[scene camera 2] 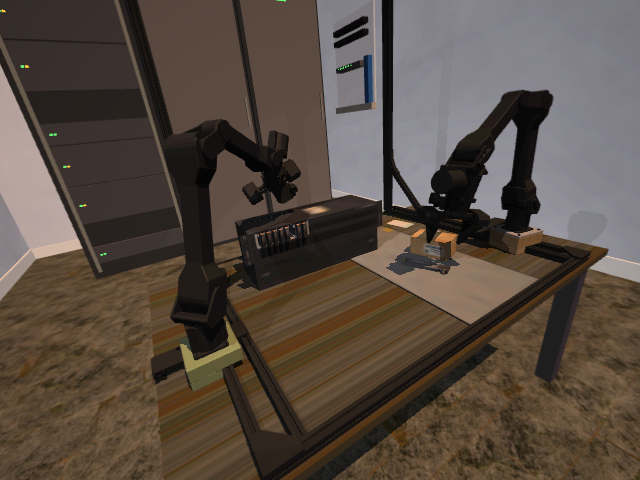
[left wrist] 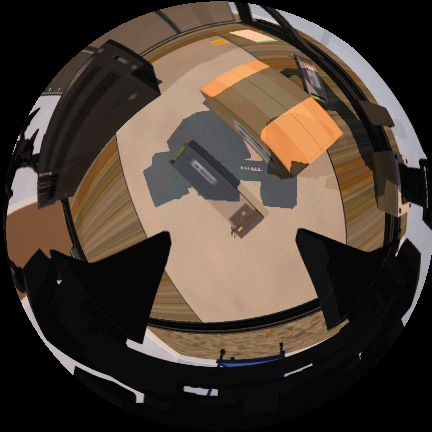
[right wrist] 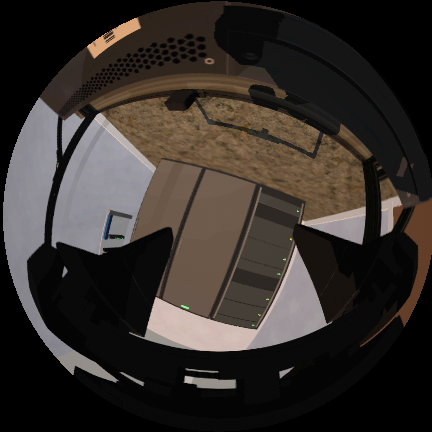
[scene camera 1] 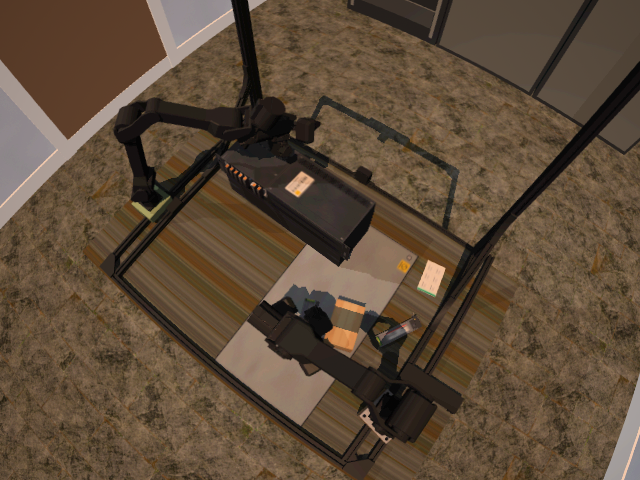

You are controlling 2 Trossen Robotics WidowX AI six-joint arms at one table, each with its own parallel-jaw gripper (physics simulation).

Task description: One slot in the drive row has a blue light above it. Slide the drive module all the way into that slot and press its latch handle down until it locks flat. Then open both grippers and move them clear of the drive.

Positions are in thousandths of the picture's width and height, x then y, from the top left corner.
Scene:
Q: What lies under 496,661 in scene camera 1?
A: My left gripper.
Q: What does my right gripper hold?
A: Nothing.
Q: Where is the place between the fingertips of my left gripper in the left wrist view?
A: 545,547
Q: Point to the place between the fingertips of my right gripper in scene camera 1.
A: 480,251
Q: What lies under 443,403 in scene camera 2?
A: My right gripper.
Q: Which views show my left gripper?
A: Scene camera 2, the left wrist view and scene camera 1 only.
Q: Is my right gripper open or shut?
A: Open.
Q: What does my left gripper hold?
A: Nothing.

